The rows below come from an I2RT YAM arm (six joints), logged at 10 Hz.
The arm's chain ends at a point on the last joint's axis. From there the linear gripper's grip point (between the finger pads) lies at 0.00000 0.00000 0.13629 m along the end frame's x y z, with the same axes.
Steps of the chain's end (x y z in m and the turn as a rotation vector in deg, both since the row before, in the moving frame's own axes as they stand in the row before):
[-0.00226 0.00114 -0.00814 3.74 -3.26 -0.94]
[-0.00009 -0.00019 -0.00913 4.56 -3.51 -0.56]
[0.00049 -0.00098 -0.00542 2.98 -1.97 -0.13]
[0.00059 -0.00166 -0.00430 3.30 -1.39 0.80]
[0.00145 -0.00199 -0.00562 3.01 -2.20 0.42]
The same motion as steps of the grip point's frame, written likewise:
[-0.01008 -0.00768 -0.00865 3.74 -3.26 -0.94]
[-0.00848 -0.01098 -0.00982 4.56 -3.51 -0.56]
[-0.00420 -0.00806 -0.00568 2.98 -1.97 -0.13]
[-0.00266 -0.00953 -0.00457 3.30 -1.39 0.80]
[-0.00375 -0.00916 -0.00591 3.01 -2.20 0.42]

